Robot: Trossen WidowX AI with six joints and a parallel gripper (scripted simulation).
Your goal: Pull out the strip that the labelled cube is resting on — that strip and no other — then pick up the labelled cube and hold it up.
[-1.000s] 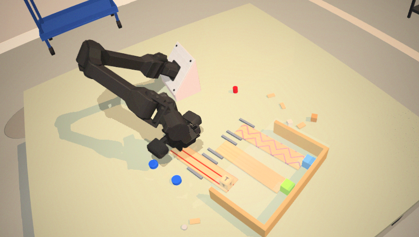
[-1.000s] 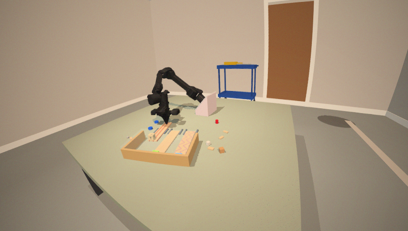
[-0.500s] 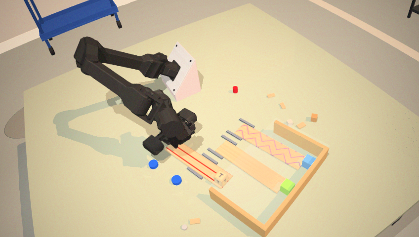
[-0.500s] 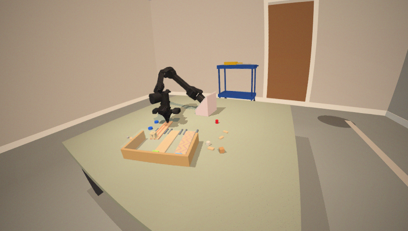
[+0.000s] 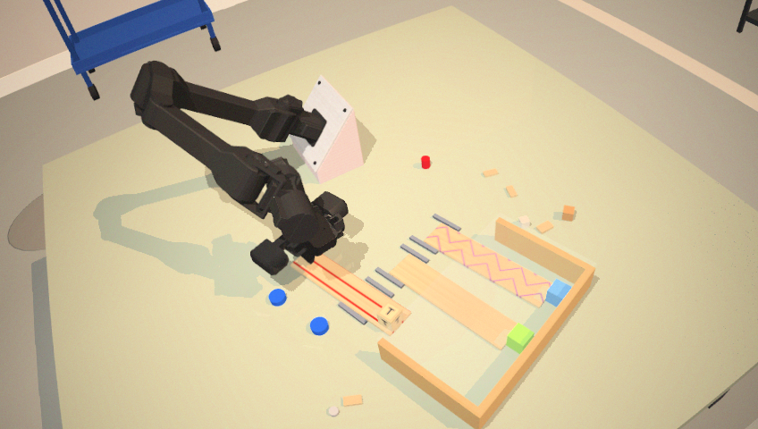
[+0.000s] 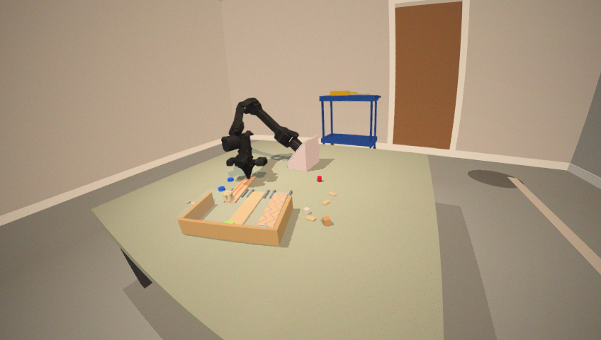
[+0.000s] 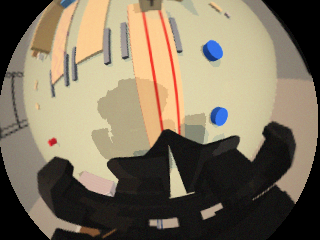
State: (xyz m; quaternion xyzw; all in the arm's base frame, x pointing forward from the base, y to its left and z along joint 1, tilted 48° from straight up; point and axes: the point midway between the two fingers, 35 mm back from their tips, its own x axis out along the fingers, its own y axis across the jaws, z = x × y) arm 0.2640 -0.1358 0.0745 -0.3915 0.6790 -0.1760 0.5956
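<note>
Now: the strip 9 cm ahead of my gripper tip and 3 cm to the left of it. Round my gripper tip: labelled cube: 19 cm ahead, 6 cm to the left, 2 cm above.
</note>
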